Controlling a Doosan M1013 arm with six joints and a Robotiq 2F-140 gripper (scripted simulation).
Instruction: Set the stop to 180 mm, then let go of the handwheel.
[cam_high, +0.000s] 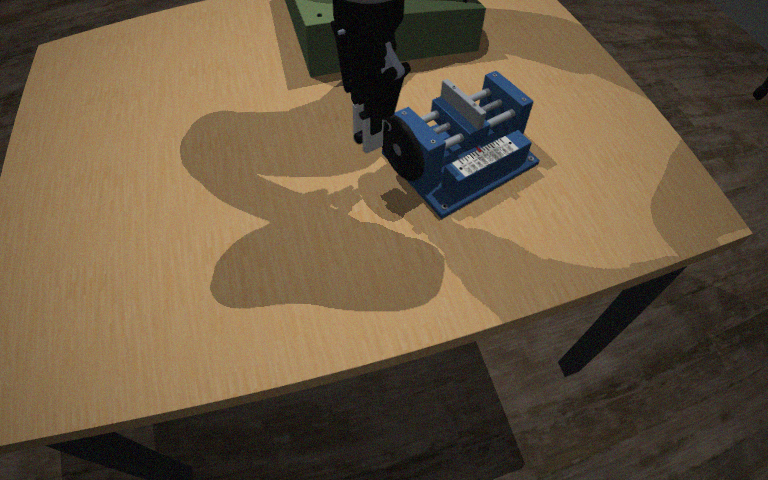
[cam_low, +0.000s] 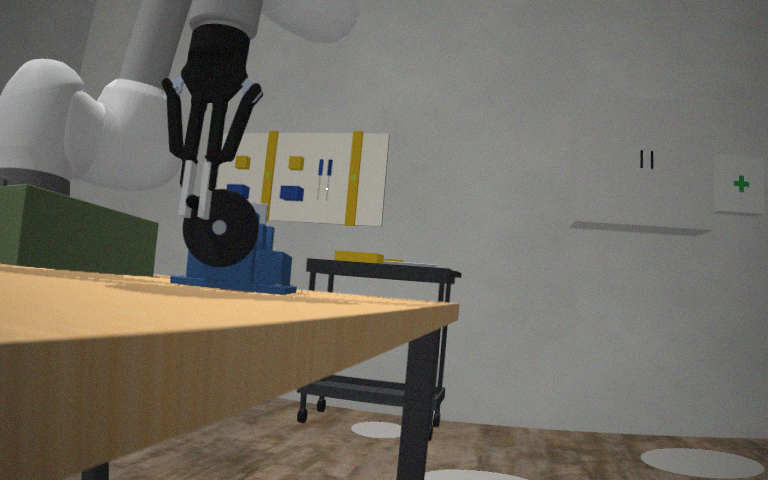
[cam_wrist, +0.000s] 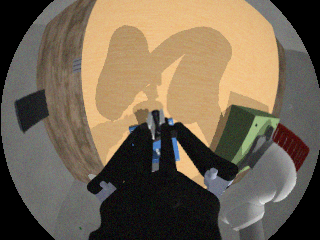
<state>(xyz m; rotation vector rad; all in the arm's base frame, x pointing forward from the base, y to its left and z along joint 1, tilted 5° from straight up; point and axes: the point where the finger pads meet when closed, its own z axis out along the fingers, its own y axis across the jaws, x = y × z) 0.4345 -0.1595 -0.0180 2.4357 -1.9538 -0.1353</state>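
Now: the handwheel 20 mm to the left of my hand and 20 mm below it. From my hand the other things lie so: stop plate: 140 mm to the left, 20 mm below, 10 mm ahead.
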